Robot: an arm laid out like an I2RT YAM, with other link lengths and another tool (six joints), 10 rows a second.
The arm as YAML. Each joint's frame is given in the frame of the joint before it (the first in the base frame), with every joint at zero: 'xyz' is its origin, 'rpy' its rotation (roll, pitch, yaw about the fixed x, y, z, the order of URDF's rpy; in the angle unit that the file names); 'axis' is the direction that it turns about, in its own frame. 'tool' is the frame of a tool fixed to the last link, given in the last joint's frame.
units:
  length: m
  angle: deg
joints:
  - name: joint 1
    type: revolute
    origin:
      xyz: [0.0, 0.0, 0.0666]
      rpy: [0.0, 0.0, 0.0]
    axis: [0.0, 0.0, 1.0]
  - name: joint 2
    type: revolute
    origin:
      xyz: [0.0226, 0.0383, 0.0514]
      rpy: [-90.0, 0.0, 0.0]
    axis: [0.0, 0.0, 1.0]
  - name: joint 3
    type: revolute
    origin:
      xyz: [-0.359, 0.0, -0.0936]
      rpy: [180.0, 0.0, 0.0]
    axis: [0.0, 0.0, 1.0]
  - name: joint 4
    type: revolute
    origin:
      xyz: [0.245, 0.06, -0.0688]
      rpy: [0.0, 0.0, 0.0]
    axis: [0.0, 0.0, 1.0]
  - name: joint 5
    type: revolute
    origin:
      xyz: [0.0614, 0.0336, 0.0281]
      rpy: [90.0, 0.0, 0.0]
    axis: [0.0, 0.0, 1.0]
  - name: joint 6
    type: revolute
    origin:
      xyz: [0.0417, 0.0, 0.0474]
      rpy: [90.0, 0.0, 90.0]
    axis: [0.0, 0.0, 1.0]
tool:
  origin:
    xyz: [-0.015, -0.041, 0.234]
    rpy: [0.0, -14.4, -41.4]
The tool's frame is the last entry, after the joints.
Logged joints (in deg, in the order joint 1, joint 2, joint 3, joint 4, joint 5, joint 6), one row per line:
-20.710, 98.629, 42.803, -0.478, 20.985, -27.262
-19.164, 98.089, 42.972, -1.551, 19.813, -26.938
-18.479, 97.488, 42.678, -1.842, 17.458, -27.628
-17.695, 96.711, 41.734, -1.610, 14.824, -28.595
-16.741, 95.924, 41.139, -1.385, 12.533, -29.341
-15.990, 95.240, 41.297, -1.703, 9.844, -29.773
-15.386, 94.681, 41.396, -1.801, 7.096, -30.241
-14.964, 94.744, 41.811, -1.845, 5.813, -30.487
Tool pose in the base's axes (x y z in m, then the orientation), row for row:
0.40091, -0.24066, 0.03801, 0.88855, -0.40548, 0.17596, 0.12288
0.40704, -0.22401, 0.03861, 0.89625, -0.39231, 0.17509, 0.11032
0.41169, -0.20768, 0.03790, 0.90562, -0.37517, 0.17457, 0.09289
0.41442, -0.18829, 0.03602, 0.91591, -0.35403, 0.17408, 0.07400
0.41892, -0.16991, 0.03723, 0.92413, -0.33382, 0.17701, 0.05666
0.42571, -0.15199, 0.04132, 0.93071, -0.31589, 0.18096, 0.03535
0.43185, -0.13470, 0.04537, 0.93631, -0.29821, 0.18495, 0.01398
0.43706, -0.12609, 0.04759, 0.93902, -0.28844, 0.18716, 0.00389
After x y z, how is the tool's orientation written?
As a quaternion, x y z w.
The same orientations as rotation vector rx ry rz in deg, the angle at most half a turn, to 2 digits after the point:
148.52, -67.78, 29.41
150.89, -66.05, 29.48
154.02, -63.81, 29.69
157.52, -60.89, 29.94
160.60, -58.01, 30.76
163.86, -55.61, 31.86
167.05, -53.21, 33.00
168.61, -51.79, 33.61

